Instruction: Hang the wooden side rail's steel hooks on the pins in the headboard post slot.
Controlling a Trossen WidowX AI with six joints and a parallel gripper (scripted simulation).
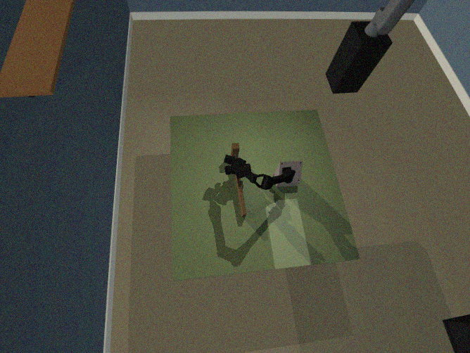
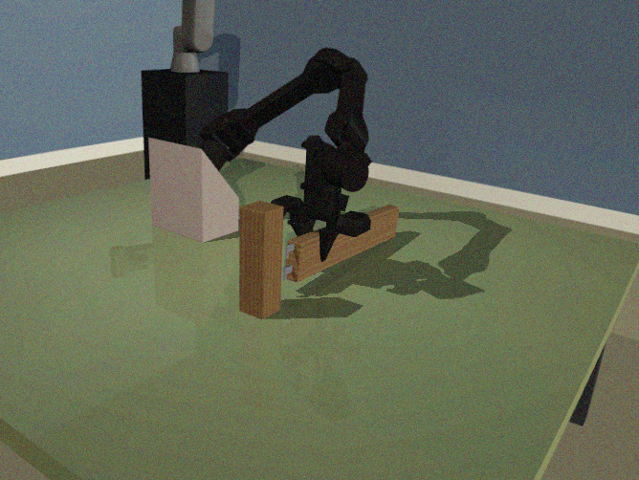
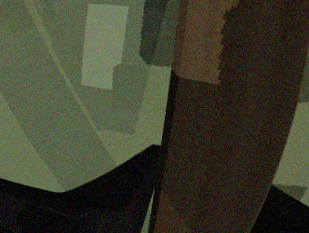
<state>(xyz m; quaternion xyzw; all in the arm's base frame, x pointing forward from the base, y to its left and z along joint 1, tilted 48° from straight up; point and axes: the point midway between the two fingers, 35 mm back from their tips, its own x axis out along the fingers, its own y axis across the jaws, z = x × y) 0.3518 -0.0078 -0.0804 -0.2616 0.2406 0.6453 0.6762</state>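
Now: the wooden headboard post 160 mm to the right of my gripper tip and 40 mm above it.
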